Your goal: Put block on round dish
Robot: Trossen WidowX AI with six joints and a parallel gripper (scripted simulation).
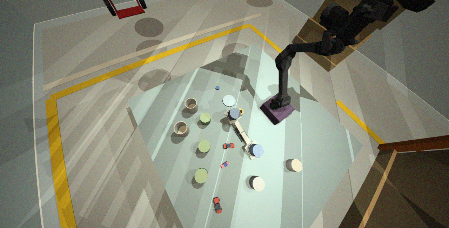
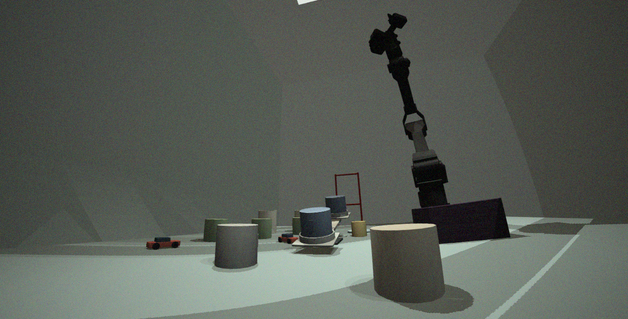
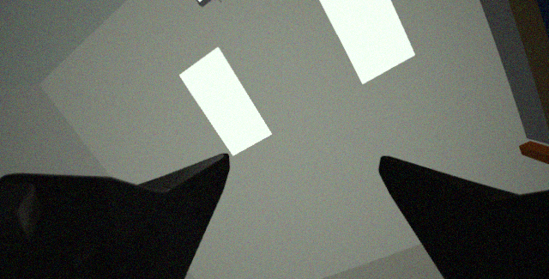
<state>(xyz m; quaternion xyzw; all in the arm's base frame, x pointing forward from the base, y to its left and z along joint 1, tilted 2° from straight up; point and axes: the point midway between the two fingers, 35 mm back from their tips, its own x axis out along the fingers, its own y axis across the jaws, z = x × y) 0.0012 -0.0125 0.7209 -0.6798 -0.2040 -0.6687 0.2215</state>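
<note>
The pale grey block lies 27 cm ahead of my gripper tip, 19 cm to the left of it and 79 cm below it. Also, from my gripper tip: pale round dish: 21 cm ahead, 20 cm to the right, 83 cm below; pink-and-blue block: 47 cm ahead, 16 cm to the left, 83 cm below; yellow tape roll: 20 cm ahead, 7 cm to the right, 81 cm below.
</note>
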